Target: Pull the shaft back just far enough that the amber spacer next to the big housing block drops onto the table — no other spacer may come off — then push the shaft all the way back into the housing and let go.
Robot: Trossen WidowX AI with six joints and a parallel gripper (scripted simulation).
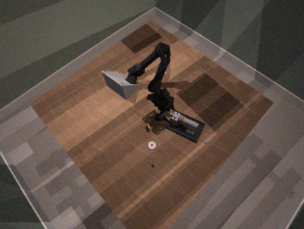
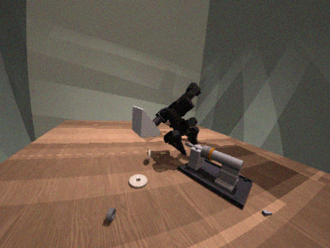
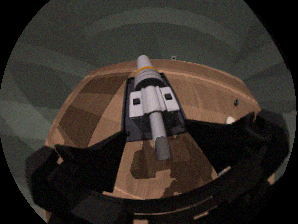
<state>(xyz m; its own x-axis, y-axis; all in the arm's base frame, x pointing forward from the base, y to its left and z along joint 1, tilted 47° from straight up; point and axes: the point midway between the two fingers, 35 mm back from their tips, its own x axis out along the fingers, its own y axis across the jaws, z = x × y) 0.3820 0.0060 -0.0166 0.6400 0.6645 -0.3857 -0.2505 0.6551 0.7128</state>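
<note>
Right now the amber spacer is 8 cm ahead of my gripper tip, 2 cm to the left of it and 2 cm above it. The rest, counted from my gripper tip: shaft 4 cm ahead, 1 cm to the left, 2 cm above; small dark ring 12 cm ahead, 32 cm to the right, 4 cm below.
</note>
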